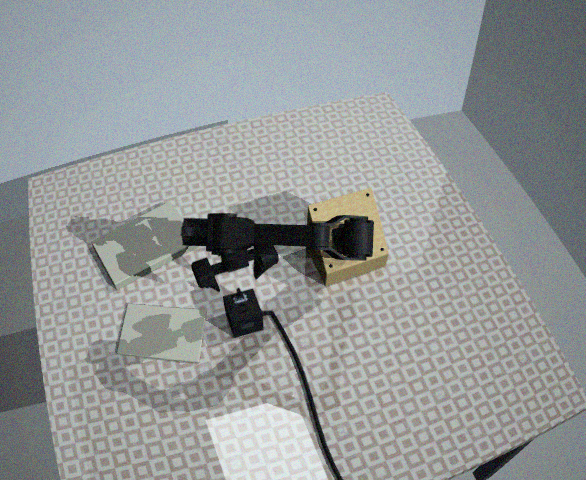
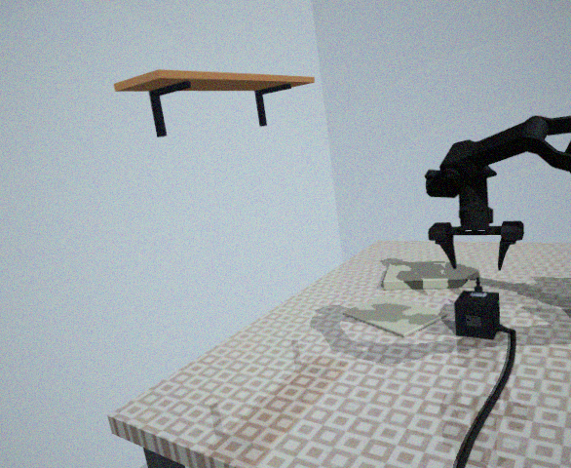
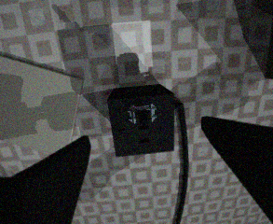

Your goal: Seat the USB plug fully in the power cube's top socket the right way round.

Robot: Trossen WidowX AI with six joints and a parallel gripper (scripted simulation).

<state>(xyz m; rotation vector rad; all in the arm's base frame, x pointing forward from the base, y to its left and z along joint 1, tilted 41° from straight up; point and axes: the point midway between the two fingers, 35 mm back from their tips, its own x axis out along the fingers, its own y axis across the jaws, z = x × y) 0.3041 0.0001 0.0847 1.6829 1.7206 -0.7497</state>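
The USB plug is 4 cm below my gripper tip. Also, from my gripper tip: USB socket (1 cm to the left, 6 cm below); pale sheet (21 cm ahead, 1 cm to the right, 13 cm below).
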